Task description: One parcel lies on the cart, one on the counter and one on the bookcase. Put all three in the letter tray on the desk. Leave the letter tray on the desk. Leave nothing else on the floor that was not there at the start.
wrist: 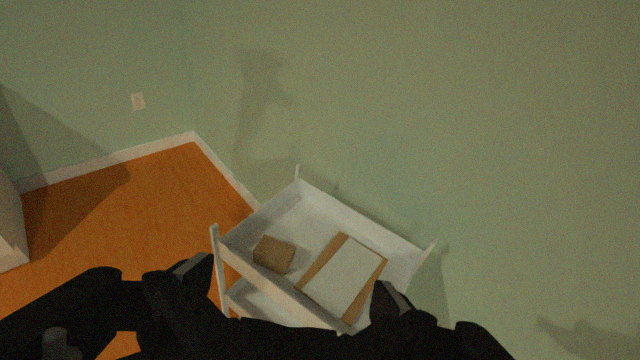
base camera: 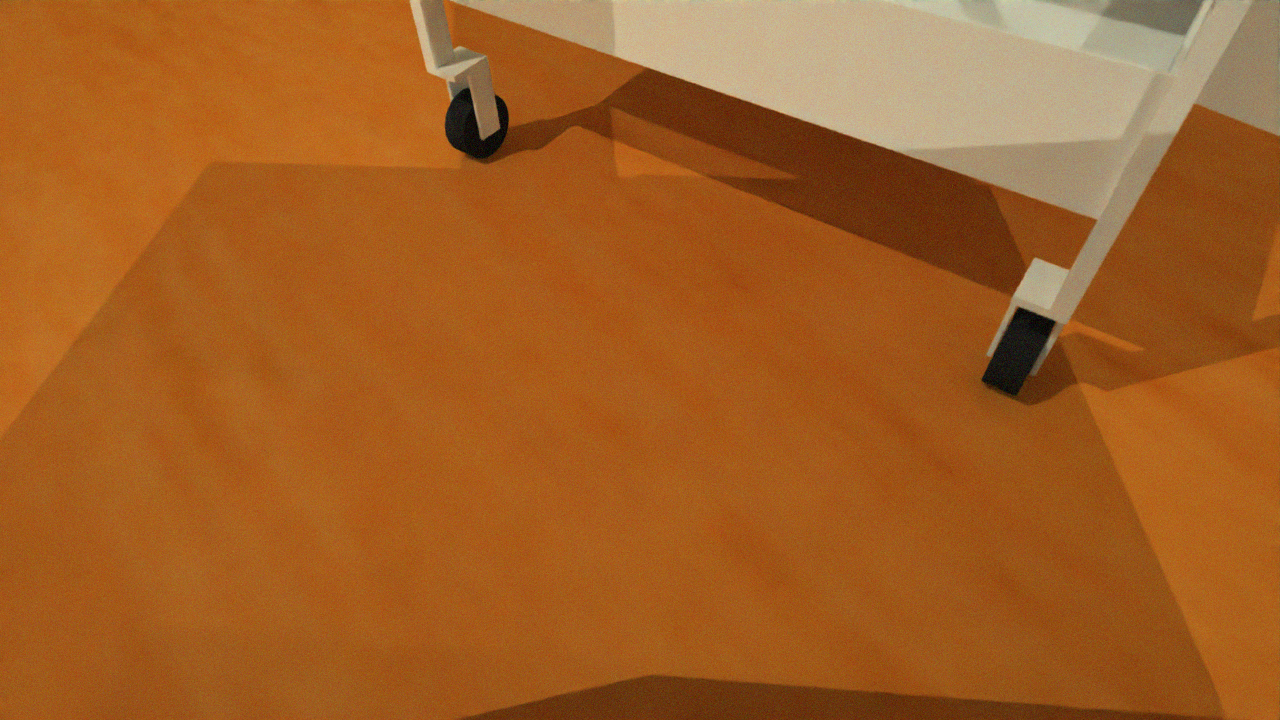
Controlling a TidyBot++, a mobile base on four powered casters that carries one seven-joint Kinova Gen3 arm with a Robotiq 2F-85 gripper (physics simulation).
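Places are measured from the arm's base along level axes (x right, y ahead, z up), in millimetres.
Pixels of known places: gripper, fingertip midpoint: [wrist: 292, 285].
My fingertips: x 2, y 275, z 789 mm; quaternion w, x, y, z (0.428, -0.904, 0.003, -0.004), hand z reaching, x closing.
Note:
Ahead of a thing's pixels: the offset from my fingertips to its top centre. Level surfaces: height alone.
The white cart [base camera: 805, 80] [wrist: 360, 220] stands by the green wall, with its top tray in the wrist view and its lower part in the base camera view. A small brown box-shaped parcel {dx -44, dy +359, dz -472 mm} [wrist: 274, 254] lies in the top tray towards its left front. A flat brown item with a broad white panel {dx +145, dy +342, dz -506 mm} [wrist: 345, 275] lies beside it, apart from it. My gripper [wrist: 292, 285] is open and empty, with its fingers spread at the bottom of the wrist view; the cart shows beyond and between them. The counter, bookcase, desk and letter tray cannot be made out.
Two black caster wheels [base camera: 477, 123] [base camera: 1018, 351] stand on the orange floor {dz -1185 mm} [base camera: 581, 447] [wrist: 165, 200]. The green wall [wrist: 450, 125] rises behind the cart and carries a white skirting board [wrist: 225, 170]. A pale piece of furniture [wrist: 11, 225] stands at the left edge.

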